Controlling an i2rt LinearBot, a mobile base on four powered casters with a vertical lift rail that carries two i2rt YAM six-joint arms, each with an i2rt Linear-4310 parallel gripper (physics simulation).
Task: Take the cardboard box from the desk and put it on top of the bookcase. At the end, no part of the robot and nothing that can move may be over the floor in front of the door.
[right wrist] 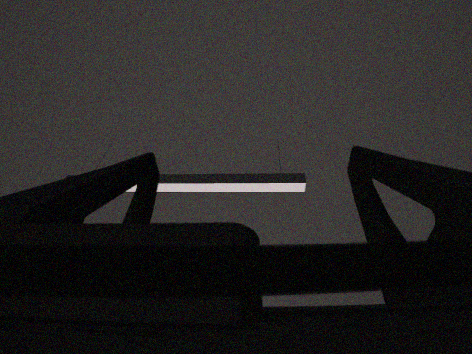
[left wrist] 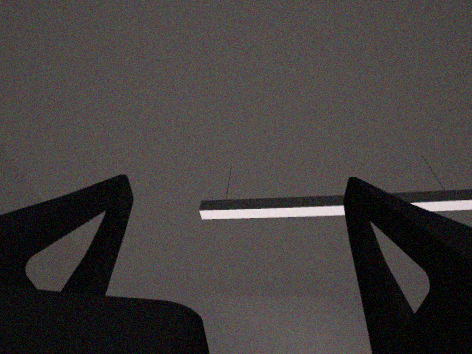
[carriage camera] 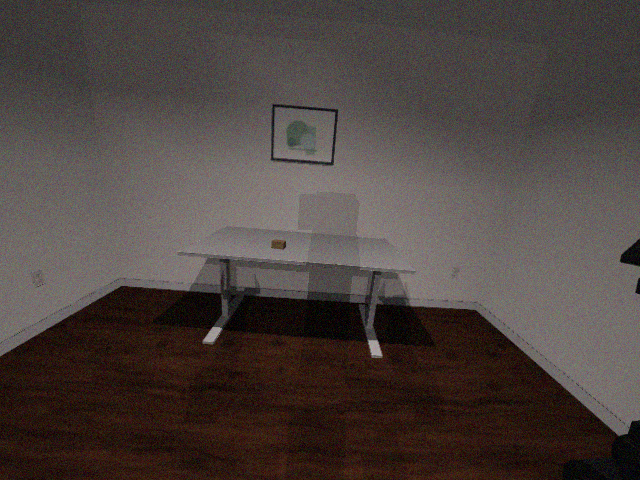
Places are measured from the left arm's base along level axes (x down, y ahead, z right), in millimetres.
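Pixels of known places: left gripper, fingertip midpoint: (left wrist: 235, 188); right gripper, fingertip midpoint: (right wrist: 251, 160).
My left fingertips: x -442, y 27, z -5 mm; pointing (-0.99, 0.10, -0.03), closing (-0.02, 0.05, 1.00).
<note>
Behind a point stands the place of what it marks.
A small brown cardboard box (carriage camera: 278, 244) @[x 100, y 1511, z 161 mm] sits on the white desk (carriage camera: 336, 252) @[x 133, y 1504, z 583 mm], left of the middle of its top, across the room in the carriage view. The bookcase and the door do not show in these views. My left gripper (left wrist: 235, 188) @[x -442, y 27, z -5 mm] is open and empty, its fingers wide apart and facing the ceiling. My right gripper (right wrist: 251, 160) @[x -435, y 36, z 662 mm] is open and empty too, also facing the ceiling. Both are far from the box. Dark parts of my right arm (carriage camera: 599, 457) @[x -133, y 45, z 666 mm] show at the right edge of the carriage view.
The desk stands near the back wall on two grey legs with white feet (carriage camera: 212, 335) (carriage camera: 376, 348). A framed picture (carriage camera: 324, 135) @[x -730, y 2052, z 465 mm] hangs above it. Walls with skirting run along both sides of the brown wooden floor (carriage camera: 248, 403) @[x 853, y 906, z 80 mm]. A hanging lamp (left wrist: 272, 212) @[x -1224, y 901, z 15 mm] (right wrist: 230, 187) @[x -1224, y 874, z 554 mm] shows beyond the fingers.
</note>
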